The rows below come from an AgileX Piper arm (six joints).
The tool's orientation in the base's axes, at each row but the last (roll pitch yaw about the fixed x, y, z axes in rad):
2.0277 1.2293 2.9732
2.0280 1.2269 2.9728
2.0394 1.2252 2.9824
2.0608 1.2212 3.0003
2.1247 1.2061 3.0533
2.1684 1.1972 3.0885
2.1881 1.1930 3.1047
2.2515 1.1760 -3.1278
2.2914 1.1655 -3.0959
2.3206 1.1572 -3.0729
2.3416 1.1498 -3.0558
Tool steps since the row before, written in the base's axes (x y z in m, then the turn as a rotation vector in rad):
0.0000 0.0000 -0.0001 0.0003 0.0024 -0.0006
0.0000 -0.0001 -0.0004 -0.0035 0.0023 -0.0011
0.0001 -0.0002 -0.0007 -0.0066 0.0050 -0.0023
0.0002 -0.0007 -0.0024 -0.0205 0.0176 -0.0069
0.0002 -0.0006 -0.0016 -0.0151 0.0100 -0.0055
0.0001 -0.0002 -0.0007 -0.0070 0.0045 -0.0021
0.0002 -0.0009 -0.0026 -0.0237 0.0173 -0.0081
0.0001 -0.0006 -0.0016 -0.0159 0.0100 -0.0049
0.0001 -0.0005 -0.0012 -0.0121 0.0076 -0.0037
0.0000 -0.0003 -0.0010 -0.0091 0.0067 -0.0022
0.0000 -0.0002 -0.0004 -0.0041 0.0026 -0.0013
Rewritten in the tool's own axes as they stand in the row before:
0.0001 0.0000 0.0000 0.0006 0.0010 0.0022
0.0004 -0.0002 0.0000 0.0023 0.0036 0.0001
0.0006 -0.0004 0.0000 0.0046 0.0072 0.0007
0.0022 -0.0013 -0.0001 0.0143 0.0236 0.0039
0.0014 -0.0010 -0.0001 0.0108 0.0155 0.0005
0.0006 -0.0004 0.0000 0.0046 0.0072 0.0001
0.0023 -0.0015 0.0000 0.0165 0.0255 0.0020
0.0014 -0.0009 0.0000 0.0106 0.0163 0.0000
0.0011 -0.0007 0.0000 0.0080 0.0124 0.0000
0.0009 -0.0005 0.0000 0.0055 0.0101 0.0006
0.0004 -0.0002 0.0000 0.0028 0.0042 0.0000

